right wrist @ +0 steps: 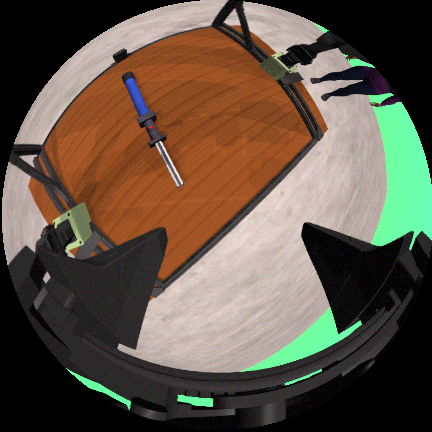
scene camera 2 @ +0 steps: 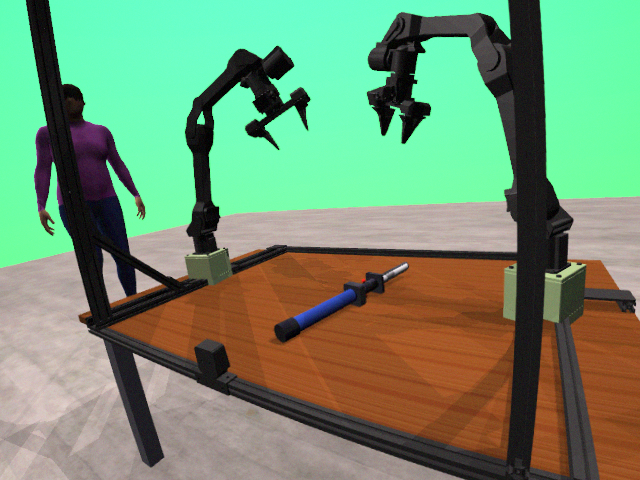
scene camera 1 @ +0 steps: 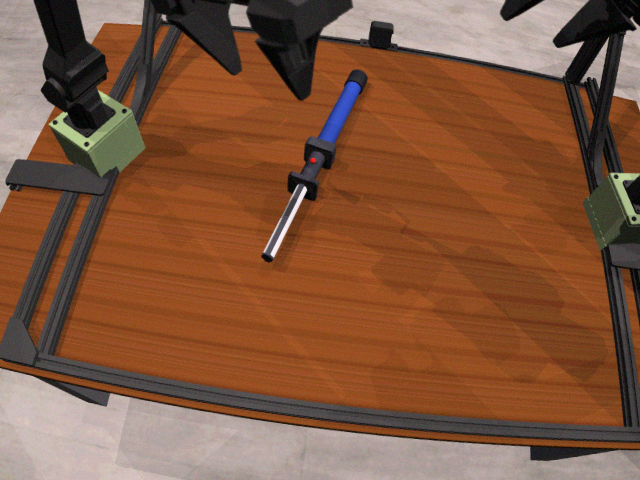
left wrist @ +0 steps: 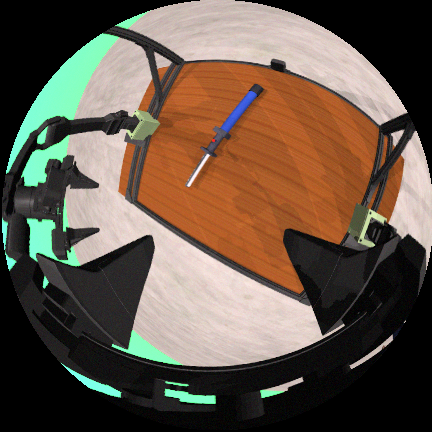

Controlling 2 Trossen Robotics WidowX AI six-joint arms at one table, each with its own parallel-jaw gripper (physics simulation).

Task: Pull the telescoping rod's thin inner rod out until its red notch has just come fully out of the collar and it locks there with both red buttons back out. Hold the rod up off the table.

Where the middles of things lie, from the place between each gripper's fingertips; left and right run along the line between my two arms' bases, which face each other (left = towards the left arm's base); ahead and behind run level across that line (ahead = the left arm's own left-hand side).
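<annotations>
My right gripper: 40 mm right of the thin silver inner rod [scene camera 1: 275, 241], 190 mm beyond, 340 mm above. Telescoping rod [scene camera 1: 322, 149], from my right hand: 50 mm to the left of it, 200 mm behind, 330 mm below.
Thin silver inner rod, from my left hand: 200 mm to the right of it, 100 mm behind, 370 mm below. Telescoping rod, from my left hand: 190 mm to the right of it, 110 mm behind, 370 mm below.
</annotations>
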